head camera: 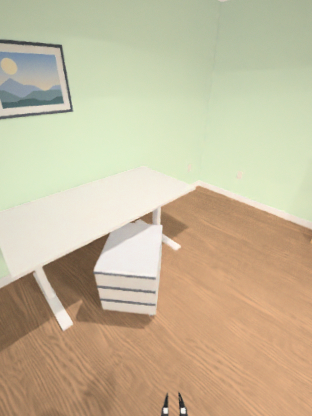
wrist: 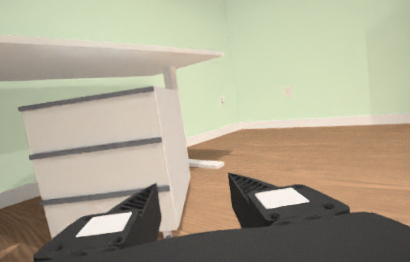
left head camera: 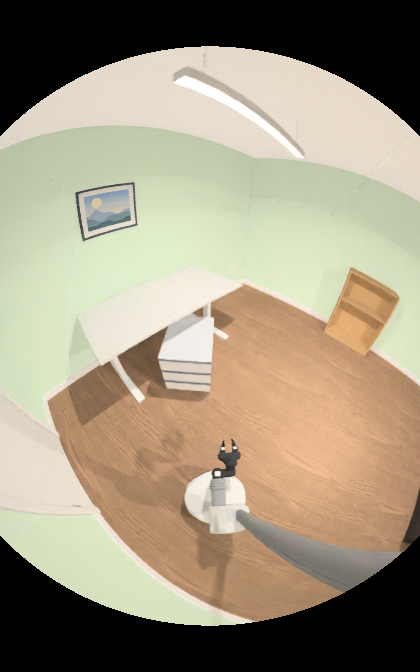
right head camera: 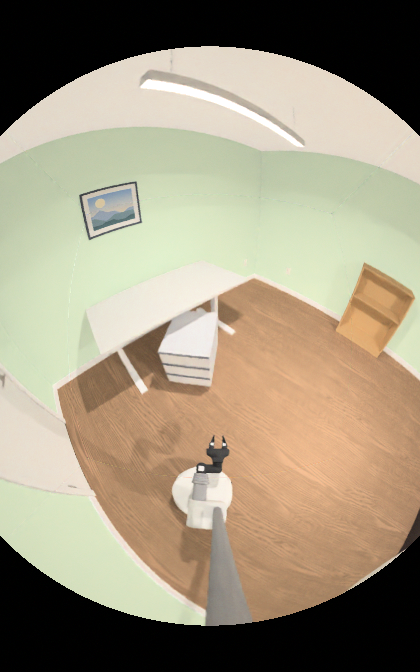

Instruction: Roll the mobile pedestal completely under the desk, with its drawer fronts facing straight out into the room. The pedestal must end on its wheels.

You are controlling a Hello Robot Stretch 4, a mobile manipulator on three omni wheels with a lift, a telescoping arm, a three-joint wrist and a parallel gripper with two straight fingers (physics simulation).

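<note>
The white mobile pedestal [head camera: 131, 250] [left head camera: 189, 342] [right head camera: 191, 335] [wrist: 100, 140] stands upright, with three drawers edged in dark grey. Its rear corner is beneath the front edge of the white desk [head camera: 95, 210] [left head camera: 157, 307] [right head camera: 160, 295] [wrist: 100, 57], near the desk's right leg; most of it sticks out into the room. It is turned at an angle to the desk, and its drawer fronts face towards the robot's side. A caster shows under its near right corner in the wrist view. My gripper [head camera: 174, 396] [left head camera: 228, 442] [right head camera: 218, 438] [wrist: 194, 195] is open and empty, in front of the pedestal and apart from it.
The desk's left foot [head camera: 60, 312] [left head camera: 132, 387] [right head camera: 135, 377] reaches forward, left of the pedestal. Its right foot [head camera: 171, 243] [wrist: 207, 164] is just right of the pedestal. A wooden shelf unit [left head camera: 345, 341] [right head camera: 357, 343] stands against the right wall.
</note>
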